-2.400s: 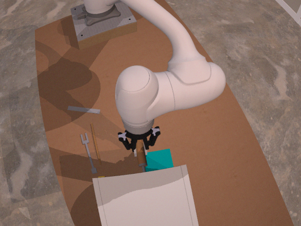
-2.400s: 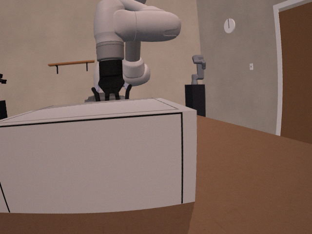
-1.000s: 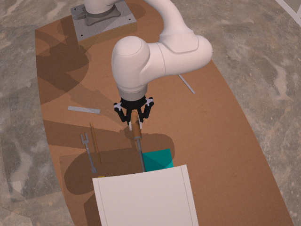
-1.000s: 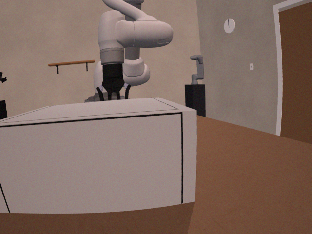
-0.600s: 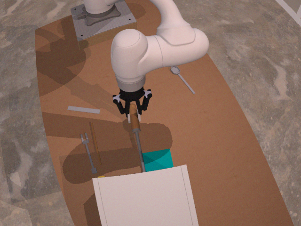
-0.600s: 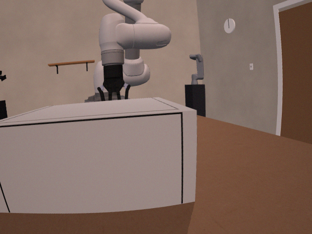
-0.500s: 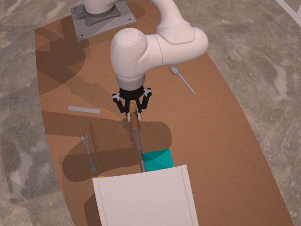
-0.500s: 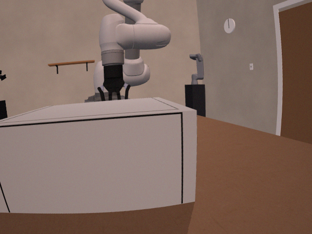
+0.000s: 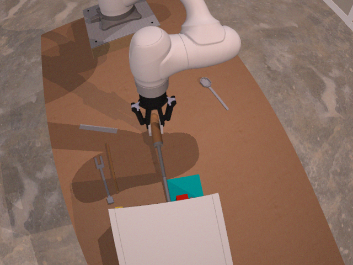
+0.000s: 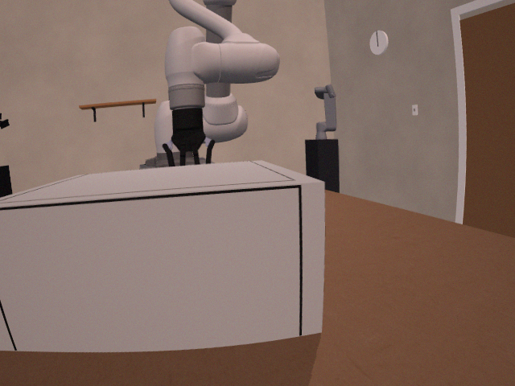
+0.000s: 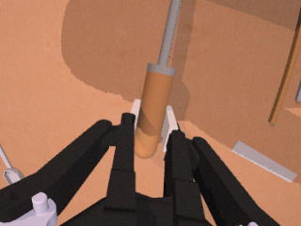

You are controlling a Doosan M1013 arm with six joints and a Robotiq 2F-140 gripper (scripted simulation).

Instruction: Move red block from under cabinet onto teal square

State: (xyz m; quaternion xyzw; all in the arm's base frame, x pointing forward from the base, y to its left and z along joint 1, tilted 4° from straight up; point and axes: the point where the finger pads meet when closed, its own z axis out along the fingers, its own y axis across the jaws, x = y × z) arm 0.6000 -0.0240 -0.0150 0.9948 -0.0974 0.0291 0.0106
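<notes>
Right now my hand is 120 mm short of the long hook tool, 10 mm to the right of it and 20 mm above it. Also, from my hand: grey flat bar 90 mm behind, 190 mm to the right, 40 mm below; thin wooden stick 70 mm ahead, 180 mm to the right, 30 mm below; teal square 230 mm ahead, 10 mm to the left, 40 mm below.
</notes>
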